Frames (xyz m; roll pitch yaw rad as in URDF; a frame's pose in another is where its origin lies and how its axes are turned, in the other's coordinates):
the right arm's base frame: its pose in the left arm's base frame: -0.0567 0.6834 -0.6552 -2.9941 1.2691 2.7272
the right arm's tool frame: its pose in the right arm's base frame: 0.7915 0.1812 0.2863 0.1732 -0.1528 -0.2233
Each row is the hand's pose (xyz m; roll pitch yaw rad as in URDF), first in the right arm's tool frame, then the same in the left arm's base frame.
Working: the right arm's tool frame: its pose in the left arm's base frame: 0.0540 0.7845 -1.5030 -1.9317 1.2712 -2.6130

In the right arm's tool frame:
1: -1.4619 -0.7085 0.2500 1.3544 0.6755 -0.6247
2: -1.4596 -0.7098 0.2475 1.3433 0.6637 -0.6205
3: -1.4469 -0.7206 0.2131 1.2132 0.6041 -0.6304
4: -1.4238 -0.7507 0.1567 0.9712 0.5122 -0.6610
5: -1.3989 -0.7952 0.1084 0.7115 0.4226 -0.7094
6: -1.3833 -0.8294 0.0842 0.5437 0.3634 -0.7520
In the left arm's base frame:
1: 0.1967 0.3073 0.0633 -0.7524 0.4264 -3.0972
2: 0.1934 0.3075 0.0618 -0.7622 0.4353 -3.0879
3: 0.1575 0.3194 0.0562 -0.8597 0.4579 -3.0261
4: 0.0907 0.3292 0.0483 -1.0382 0.4764 -2.9212
5: 0.0211 0.3227 0.0419 -1.2251 0.4717 -2.8095
6: -0.0217 0.3099 0.0389 -1.3421 0.4544 -2.7324

